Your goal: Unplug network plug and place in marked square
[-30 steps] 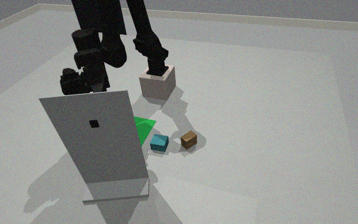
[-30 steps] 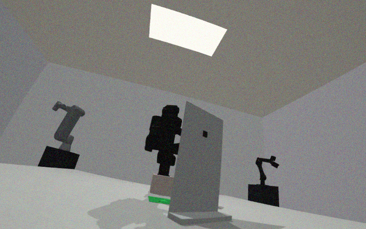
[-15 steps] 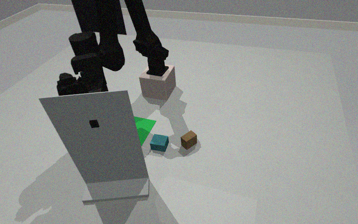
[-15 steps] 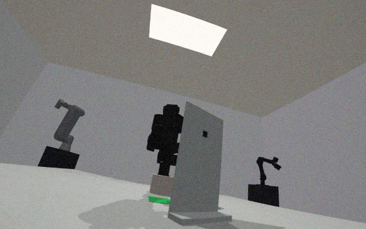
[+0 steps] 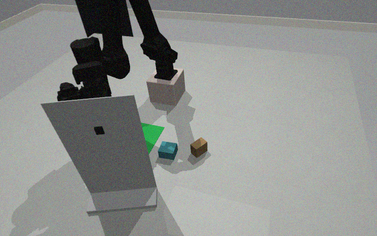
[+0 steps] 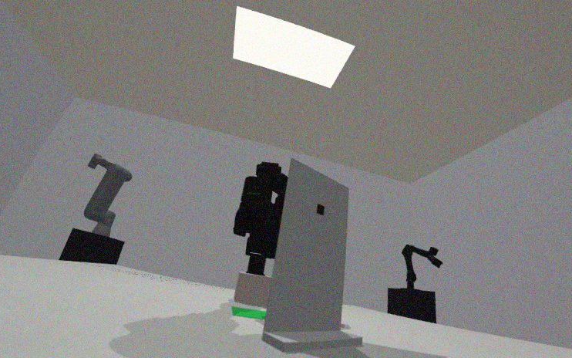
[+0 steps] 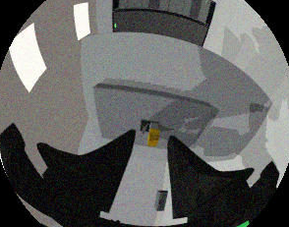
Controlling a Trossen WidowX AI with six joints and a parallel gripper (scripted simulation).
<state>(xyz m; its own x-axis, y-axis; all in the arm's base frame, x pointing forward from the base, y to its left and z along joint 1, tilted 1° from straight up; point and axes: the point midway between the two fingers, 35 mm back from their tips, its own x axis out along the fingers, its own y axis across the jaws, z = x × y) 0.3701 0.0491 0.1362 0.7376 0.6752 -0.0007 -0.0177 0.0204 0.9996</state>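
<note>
The network plug lies 10 mm ahead of my gripper tip. From my gripper tip the other things lie so: teal block (140 mm behind, 60 mm to the left, 210 mm below); grey upright panel (30 mm ahead, 10 mm to the left, 80 mm below); green marked square (170 mm behind, 60 mm to the right, 220 mm below).
</note>
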